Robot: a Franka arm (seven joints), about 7 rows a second.
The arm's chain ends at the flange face. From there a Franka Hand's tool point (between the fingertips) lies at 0.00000 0.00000 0.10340 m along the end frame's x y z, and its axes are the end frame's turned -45 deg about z.
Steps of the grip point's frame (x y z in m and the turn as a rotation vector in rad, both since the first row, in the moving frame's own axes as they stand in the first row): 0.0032, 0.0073, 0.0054, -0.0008, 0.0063, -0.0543; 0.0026, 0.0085, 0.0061, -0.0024, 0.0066, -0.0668; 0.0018, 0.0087, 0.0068, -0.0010, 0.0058, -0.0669; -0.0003, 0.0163, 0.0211, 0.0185, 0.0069, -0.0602; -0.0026, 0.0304, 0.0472, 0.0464, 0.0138, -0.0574; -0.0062, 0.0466, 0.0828, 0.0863, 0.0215, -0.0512
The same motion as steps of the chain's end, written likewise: 0.0069, 0.0033, 0.0054, 0.0039, 0.0050, -0.0543; 0.0072, 0.0045, 0.0061, 0.0030, 0.0064, -0.0668; 0.0069, 0.0052, 0.0068, 0.0034, 0.0048, -0.0669; 0.0122, 0.0136, 0.0211, 0.0180, -0.0082, -0.0602; 0.0222, 0.0277, 0.0473, 0.0426, -0.0231, -0.0574; 0.0335, 0.0451, 0.0832, 0.0762, -0.0458, -0.0512
